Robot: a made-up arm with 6 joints.
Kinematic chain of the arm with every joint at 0, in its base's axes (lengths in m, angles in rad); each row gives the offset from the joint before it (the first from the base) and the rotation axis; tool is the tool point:
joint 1: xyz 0 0 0.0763 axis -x
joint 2: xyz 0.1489 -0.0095 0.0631 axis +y
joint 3: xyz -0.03 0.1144 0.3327 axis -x
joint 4: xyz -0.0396 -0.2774 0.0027 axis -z
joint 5: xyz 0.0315 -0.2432 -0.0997 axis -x
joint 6: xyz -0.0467 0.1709 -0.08 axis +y
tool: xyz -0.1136 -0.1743 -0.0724
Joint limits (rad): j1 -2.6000..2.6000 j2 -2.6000..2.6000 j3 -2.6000..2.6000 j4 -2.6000..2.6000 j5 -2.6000..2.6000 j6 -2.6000..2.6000
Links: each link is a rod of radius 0.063 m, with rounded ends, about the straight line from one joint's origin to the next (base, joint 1, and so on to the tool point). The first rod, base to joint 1, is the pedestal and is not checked.
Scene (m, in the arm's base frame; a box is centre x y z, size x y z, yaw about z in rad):
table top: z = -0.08
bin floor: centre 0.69 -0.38 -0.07 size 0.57 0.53 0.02 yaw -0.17
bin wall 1: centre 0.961 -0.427 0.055 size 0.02 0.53 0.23 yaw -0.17
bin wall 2: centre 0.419 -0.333 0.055 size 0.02 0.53 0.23 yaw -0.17
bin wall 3: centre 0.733 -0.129 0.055 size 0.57 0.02 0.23 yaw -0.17
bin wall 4: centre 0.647 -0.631 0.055 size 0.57 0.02 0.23 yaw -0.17
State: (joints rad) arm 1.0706 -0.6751 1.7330 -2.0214 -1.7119 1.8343
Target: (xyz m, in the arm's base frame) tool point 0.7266 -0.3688 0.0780
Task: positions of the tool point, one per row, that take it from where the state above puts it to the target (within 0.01 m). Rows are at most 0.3 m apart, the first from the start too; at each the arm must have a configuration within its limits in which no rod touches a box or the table.
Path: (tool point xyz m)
1: 0.1033 0.4878 0.5403
2: 0.2409 0.3259 0.6812
3: 0.3785 0.1107 0.7339
4: 0.5057 -0.1109 0.6806
5: 0.6118 -0.2880 0.5293
6: 0.6876 -0.3801 0.3123
7: 0.7266 -0.3688 0.0780

